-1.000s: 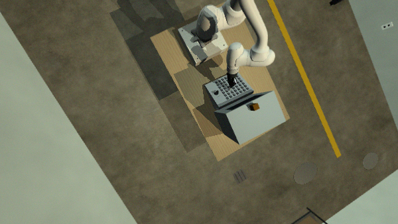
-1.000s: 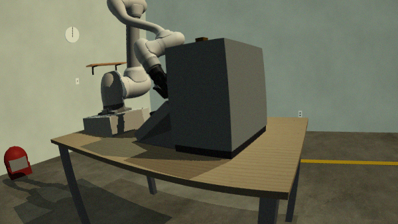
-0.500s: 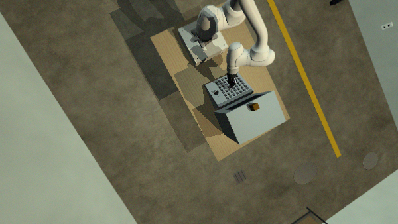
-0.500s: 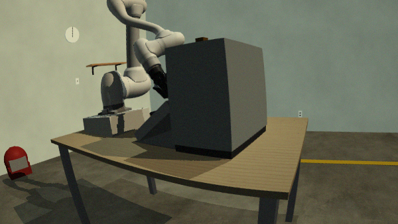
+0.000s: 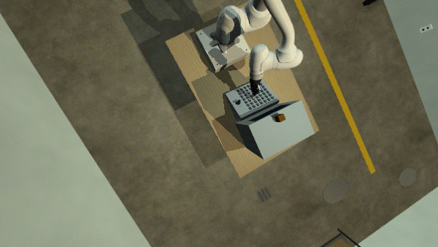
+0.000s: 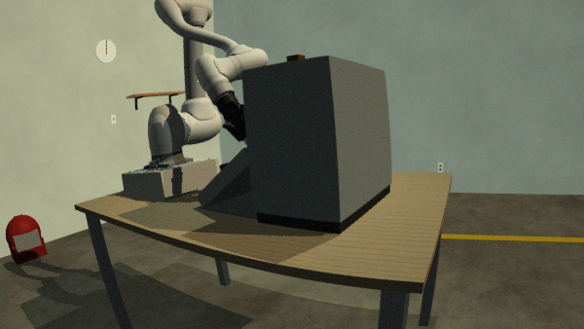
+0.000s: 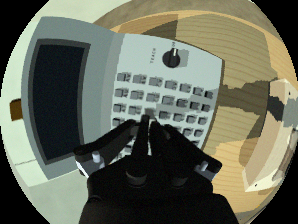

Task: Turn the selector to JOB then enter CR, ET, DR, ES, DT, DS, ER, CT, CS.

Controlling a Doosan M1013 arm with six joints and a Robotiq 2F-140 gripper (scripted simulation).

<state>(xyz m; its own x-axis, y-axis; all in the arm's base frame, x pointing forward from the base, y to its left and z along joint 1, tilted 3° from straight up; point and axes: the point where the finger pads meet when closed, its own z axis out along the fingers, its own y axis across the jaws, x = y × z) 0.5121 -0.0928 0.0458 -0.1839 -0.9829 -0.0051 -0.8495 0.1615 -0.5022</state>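
The key is 20 mm behind my hand, 70 mm to the left of it and 80 mm below it. Also, from my hand: sloped keypad 20 mm ahead, 20 mm to the right, 90 mm below; black selector knob 30 mm behind, 130 mm to the right, 50 mm below.
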